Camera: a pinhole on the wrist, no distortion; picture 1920 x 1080 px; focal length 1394.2 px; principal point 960.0 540.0 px. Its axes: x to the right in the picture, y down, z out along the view. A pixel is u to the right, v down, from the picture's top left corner.
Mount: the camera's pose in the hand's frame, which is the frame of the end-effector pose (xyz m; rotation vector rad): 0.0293 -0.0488 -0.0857 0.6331 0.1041 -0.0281
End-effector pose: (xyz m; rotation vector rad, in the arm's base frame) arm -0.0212 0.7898 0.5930 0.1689 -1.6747 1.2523
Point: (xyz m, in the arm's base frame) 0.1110 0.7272 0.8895
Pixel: outside the picture
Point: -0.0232 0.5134 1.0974
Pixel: 1507.9 212.6
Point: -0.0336 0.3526 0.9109
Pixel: 926.5 503.3
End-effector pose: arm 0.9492 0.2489 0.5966 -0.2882 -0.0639 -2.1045
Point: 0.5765 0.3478 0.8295
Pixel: 1283.9 175.7
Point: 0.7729 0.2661 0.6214
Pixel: 1376.8 134.6
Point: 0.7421 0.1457 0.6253
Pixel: outside the picture
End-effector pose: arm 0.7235 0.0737 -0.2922 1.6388 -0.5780 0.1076
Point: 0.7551 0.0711 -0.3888
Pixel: 296.7 706.4
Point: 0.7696 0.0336 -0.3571
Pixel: outside the picture
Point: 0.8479 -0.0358 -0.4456
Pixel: 1144.4 535.2
